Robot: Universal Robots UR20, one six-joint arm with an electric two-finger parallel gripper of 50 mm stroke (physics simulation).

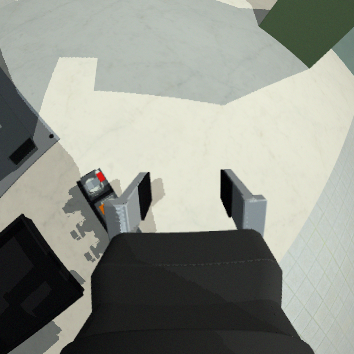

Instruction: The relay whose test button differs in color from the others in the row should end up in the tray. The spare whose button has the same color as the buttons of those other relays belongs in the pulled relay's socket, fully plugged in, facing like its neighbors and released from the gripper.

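Places are measured from the arm's base along level axes (x ahead, y left, z up), in millimetres.
Pixels of known places: gripper, between the fingertips: (185, 184).
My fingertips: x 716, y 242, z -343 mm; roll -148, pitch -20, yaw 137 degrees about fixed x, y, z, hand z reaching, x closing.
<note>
For each thing: its top centre in the pictures, then the offset to it from my fingertips. "*": a spot on its surface instead.
- clear-bodied relay with a red button, centre of its top: (93, 179) 90 mm down, 34 mm ahead, 68 mm right
- relay with an orange button, centre of its top: (109, 204) 90 mm down, 39 mm ahead, 36 mm right
- large black box-like object, centre of its top: (3, 292) 104 mm down, 208 mm ahead, 42 mm right
- case, a spot on its surface: (17, 135) * 96 mm down, 78 mm ahead, 178 mm right
My gripper (185, 184) is open, with no object between its fingers, high above the pale table top. To its left, a clear-bodied relay with a red button (93, 184) stands at the end of a narrow black holder. Next to it in the same holder, a relay with an orange button (102, 207) is partly covered by my left finger. The rest of that holder is hidden behind the finger and the gripper body. The row of relays with matching buttons cannot be made out, and I cannot identify the tray.
A large black box-like object (37, 272) lies at the lower left. A dark grey panel or case (17, 135) with a pale corner is at the left edge. A green block-shaped part (312, 30) is at the upper right. A tiled pale surface (325, 215) runs along the right.
</note>
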